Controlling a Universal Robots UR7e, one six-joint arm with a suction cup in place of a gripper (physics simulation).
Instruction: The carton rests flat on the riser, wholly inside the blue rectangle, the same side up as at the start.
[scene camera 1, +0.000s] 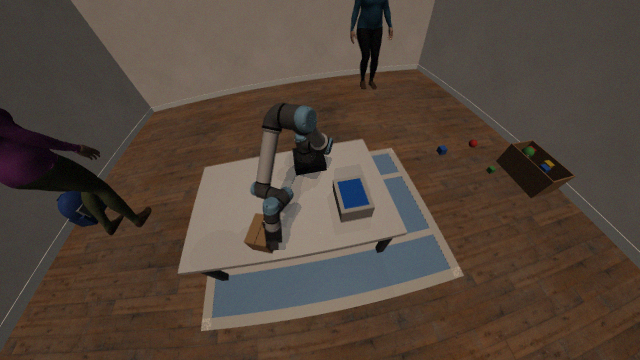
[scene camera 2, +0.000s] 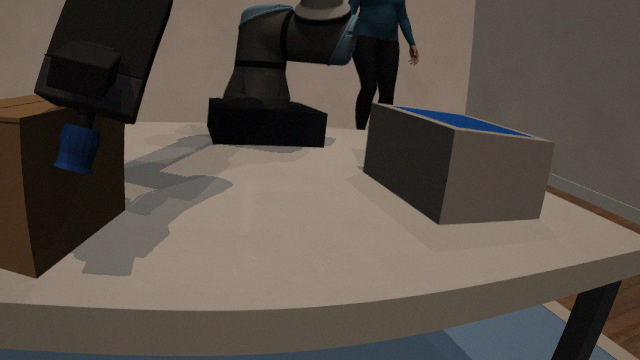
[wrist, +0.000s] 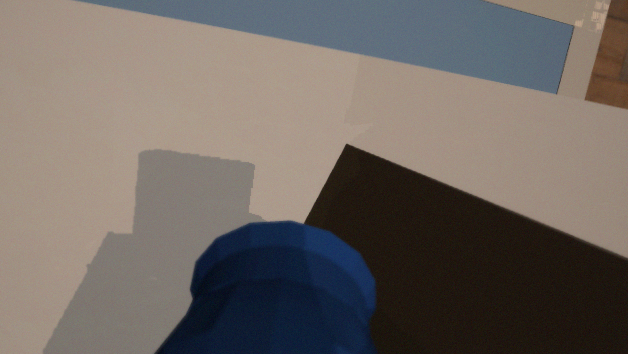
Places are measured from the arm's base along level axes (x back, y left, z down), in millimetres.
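Pixels of known places: hand, tool point: (scene camera 2: 73, 169) (wrist: 283, 300); arm's base, link origin: (scene camera 1: 306, 157) (scene camera 2: 255, 104).
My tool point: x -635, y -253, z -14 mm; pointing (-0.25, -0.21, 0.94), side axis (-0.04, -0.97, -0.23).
For each thing: its top centre in the pictures, then the offset to it from my tool point. Level surfaces: height alone.
- brown carton, top centre: (scene camera 2: 33, 102) (scene camera 1: 260, 228) dx +82, dy -68, dz -44 mm
- table, surface height: dz +86 mm
- grey riser, top centre: (scene camera 2: 460, 120) (scene camera 1: 352, 192) dx +220, dy +497, dz -34 mm
- blue rectangle, top centre: (scene camera 2: 460, 120) (scene camera 1: 352, 192) dx +220, dy +497, dz -34 mm
The brown carton (scene camera 1: 255, 232) (scene camera 2: 99, 174) (wrist: 440, 266) stands on the table (scene camera 1: 227, 201) near its front left edge. My suction cup (scene camera 1: 272, 244) (scene camera 2: 87, 148) (wrist: 284, 266) is blue, points down at the table top and sits low, close beside the carton's right side, not on its top. Nothing hangs from the cup. The grey riser (scene camera 1: 356, 213) (scene camera 2: 491, 178) with the blue rectangle (scene camera 1: 353, 192) (scene camera 2: 459, 121) on top stands to the right on the table, with nothing on it.
The arm's black base (scene camera 1: 309, 162) (scene camera 2: 266, 123) stands at the back of the table. A person (scene camera 1: 371, 38) stands at the far wall, another (scene camera 1: 103, 201) at the left. A brown crate (scene camera 1: 521, 174) and small toys (scene camera 1: 441, 149) lie on the floor at the right.
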